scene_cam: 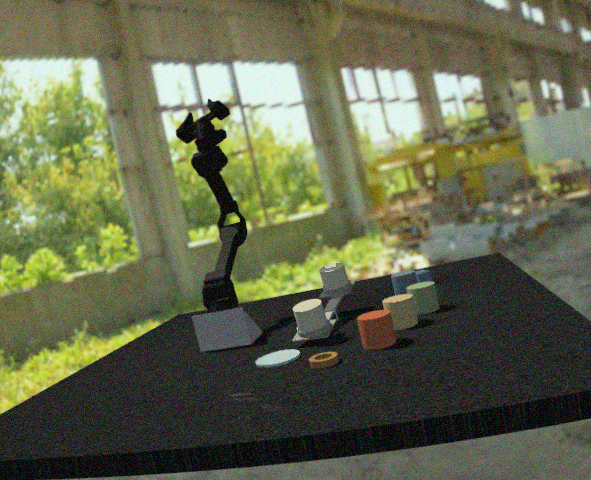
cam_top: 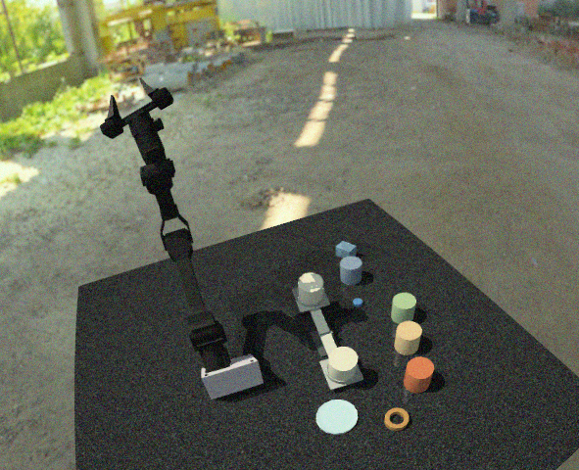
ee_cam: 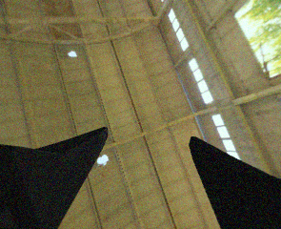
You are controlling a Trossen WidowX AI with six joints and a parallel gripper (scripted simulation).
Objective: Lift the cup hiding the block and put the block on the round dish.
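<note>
Now: the cream cup 670 mm below my gripper tip, 450 mm to the right of it and 370 mm ahead of it. From my gripper tip the other things lie so: block: 680 mm below, 430 mm to the right, 380 mm ahead; small balance: 690 mm below, 380 mm ahead, 290 mm to the right; blue-grey cylinder: 690 mm below, 570 mm ahead, 60 mm to the right.
</note>
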